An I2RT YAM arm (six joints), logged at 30 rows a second.
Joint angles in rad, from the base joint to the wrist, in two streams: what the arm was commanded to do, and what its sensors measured. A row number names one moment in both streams.
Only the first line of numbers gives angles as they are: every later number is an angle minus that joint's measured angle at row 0.
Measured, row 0:
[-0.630, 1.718, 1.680, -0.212, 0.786, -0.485]
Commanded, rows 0 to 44:
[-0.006, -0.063, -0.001, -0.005, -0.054, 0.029]
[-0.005, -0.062, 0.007, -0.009, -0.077, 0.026]
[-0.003, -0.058, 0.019, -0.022, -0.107, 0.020]
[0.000, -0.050, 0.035, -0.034, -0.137, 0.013]
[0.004, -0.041, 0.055, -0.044, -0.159, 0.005]
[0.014, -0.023, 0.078, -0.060, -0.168, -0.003]
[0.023, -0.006, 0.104, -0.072, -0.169, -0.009]
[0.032, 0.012, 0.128, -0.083, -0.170, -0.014]
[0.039, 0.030, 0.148, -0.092, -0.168, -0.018]
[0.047, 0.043, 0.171, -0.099, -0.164, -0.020]
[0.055, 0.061, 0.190, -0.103, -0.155, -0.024]
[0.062, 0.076, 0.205, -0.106, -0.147, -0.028]
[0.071, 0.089, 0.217, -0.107, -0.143, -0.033]
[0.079, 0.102, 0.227, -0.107, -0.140, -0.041]
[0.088, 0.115, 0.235, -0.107, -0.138, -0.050]
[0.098, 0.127, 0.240, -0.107, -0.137, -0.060]
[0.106, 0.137, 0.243, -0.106, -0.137, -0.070]
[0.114, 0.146, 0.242, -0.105, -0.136, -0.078]
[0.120, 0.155, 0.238, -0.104, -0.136, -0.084]
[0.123, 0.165, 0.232, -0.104, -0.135, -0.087]
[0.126, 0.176, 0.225, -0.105, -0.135, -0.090]
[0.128, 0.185, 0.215, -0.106, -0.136, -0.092]
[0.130, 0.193, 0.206, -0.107, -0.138, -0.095]
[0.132, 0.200, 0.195, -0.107, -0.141, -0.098]
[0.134, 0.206, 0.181, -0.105, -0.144, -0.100]
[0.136, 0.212, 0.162, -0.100, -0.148, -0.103]
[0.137, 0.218, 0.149, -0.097, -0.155, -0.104]
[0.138, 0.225, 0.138, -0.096, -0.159, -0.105]
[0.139, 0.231, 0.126, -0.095, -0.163, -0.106]
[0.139, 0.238, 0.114, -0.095, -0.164, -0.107]
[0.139, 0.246, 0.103, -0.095, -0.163, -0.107]
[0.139, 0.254, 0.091, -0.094, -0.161, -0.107]
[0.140, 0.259, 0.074, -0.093, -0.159, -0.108]
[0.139, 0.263, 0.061, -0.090, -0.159, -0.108]
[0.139, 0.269, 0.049, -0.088, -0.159, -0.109]
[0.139, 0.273, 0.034, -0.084, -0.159, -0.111]
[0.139, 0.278, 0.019, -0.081, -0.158, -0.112]
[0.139, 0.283, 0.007, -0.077, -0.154, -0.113]
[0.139, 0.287, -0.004, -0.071, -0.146, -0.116]
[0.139, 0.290, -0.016, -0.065, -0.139, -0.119]
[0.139, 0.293, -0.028, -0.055, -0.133, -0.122]
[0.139, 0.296, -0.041, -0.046, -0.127, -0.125]
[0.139, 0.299, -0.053, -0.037, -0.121, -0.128]
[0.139, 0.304, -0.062, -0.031, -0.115, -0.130]
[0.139, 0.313, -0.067, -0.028, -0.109, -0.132]
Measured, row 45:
[0.116, 0.280, -0.031, -0.066, -0.096, -0.112]
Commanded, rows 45 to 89:
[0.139, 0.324, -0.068, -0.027, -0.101, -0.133]
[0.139, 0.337, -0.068, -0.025, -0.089, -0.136]
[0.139, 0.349, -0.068, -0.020, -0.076, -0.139]
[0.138, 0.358, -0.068, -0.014, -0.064, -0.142]
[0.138, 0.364, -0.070, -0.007, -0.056, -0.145]
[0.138, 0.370, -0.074, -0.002, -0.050, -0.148]
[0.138, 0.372, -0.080, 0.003, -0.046, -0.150]
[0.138, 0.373, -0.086, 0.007, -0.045, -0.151]
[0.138, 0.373, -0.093, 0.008, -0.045, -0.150]
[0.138, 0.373, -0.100, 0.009, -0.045, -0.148]
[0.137, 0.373, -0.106, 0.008, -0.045, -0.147]
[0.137, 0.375, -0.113, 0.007, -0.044, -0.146]
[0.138, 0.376, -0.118, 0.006, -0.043, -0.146]
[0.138, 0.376, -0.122, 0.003, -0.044, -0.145]
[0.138, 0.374, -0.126, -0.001, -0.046, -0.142]
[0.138, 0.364, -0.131, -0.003, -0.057, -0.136]
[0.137, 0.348, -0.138, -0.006, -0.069, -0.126]
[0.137, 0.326, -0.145, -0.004, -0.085, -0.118]
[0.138, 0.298, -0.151, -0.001, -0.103, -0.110]
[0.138, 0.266, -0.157, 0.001, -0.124, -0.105]
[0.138, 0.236, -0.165, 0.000, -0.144, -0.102]
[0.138, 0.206, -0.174, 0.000, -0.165, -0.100]
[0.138, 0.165, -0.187, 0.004, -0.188, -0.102]
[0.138, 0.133, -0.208, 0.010, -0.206, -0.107]
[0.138, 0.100, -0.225, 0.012, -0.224, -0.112]
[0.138, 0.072, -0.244, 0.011, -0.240, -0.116]
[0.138, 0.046, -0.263, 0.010, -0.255, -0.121]
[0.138, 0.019, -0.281, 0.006, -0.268, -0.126]
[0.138, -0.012, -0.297, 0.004, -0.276, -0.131]
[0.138, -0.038, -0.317, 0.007, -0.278, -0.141]
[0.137, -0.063, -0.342, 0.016, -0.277, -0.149]
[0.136, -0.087, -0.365, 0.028, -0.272, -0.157]
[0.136, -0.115, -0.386, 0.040, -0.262, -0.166]
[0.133, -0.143, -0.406, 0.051, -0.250, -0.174]
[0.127, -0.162, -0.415, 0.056, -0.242, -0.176]
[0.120, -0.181, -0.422, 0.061, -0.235, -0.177]
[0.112, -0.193, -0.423, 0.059, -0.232, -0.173]
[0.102, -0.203, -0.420, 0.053, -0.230, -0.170]
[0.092, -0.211, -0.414, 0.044, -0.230, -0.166]
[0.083, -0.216, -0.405, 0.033, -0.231, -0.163]
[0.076, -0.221, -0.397, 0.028, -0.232, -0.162]
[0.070, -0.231, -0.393, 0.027, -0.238, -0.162]
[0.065, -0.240, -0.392, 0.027, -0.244, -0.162]
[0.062, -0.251, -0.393, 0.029, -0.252, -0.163]
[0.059, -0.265, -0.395, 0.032, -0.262, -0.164]
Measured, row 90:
[0.074, -0.187, -0.411, 0.020, -0.240, -0.170]
